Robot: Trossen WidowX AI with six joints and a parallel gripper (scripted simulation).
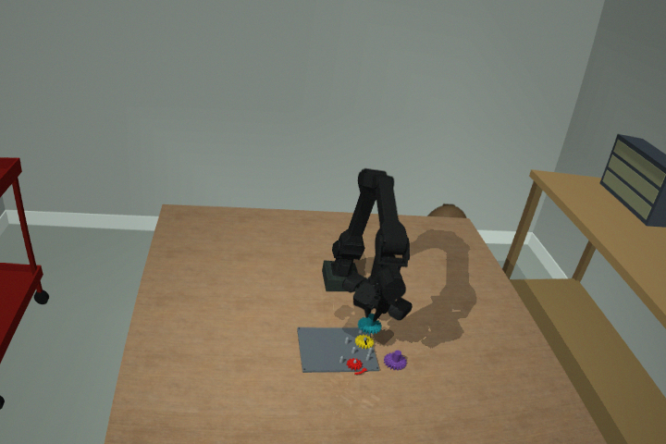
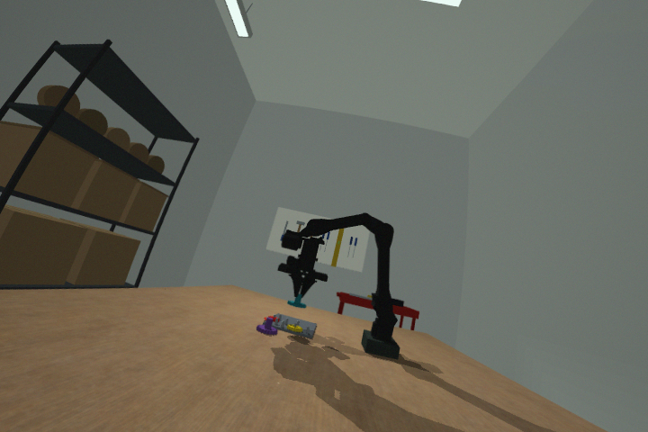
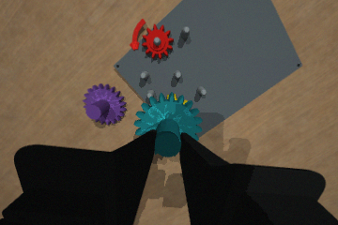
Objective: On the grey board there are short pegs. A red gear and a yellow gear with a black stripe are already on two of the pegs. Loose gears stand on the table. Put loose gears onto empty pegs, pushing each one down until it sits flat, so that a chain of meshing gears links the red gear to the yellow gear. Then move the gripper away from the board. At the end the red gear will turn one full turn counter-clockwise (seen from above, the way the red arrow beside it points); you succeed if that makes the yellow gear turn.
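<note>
Right now my gripper tip is 10 cm above the red gear, 7 cm short of it and 4 cm to the left of it. Round my gripper tip: purple gear 10 cm below, 8 cm to the left, 6 cm ahead; yellow gear 10 cm below, 1 cm behind; teal gear 1 cm below.
</note>
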